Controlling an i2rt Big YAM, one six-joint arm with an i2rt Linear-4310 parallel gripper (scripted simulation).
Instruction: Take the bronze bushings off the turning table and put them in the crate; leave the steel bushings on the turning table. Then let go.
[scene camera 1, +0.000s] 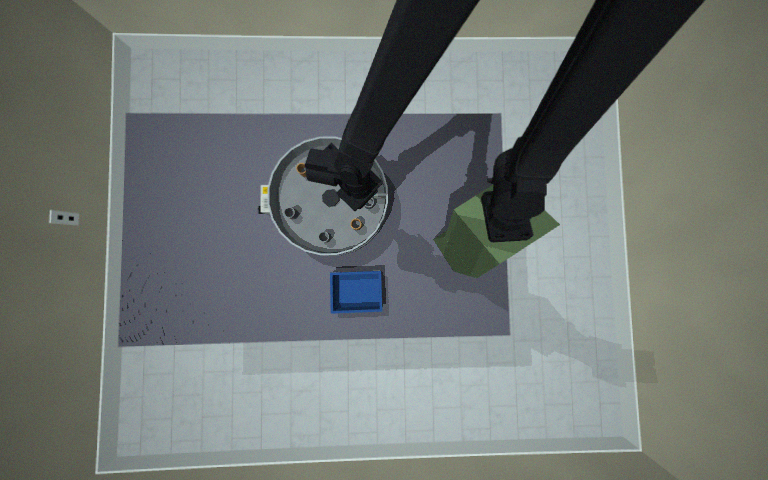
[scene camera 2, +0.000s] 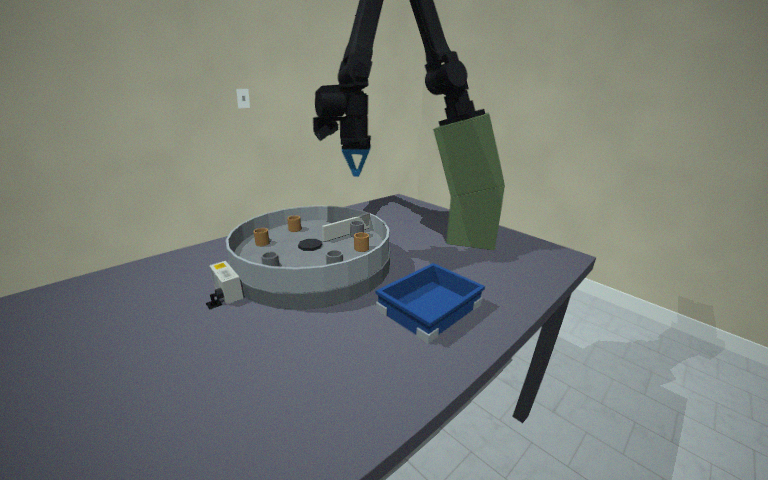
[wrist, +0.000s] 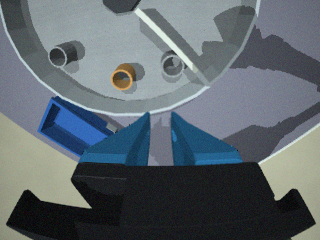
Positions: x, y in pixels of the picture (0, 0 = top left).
Scene:
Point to my gripper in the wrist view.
At 160, 118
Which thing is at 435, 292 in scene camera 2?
A blue crate.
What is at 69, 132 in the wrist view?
A blue crate.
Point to a blue crate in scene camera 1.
350, 292

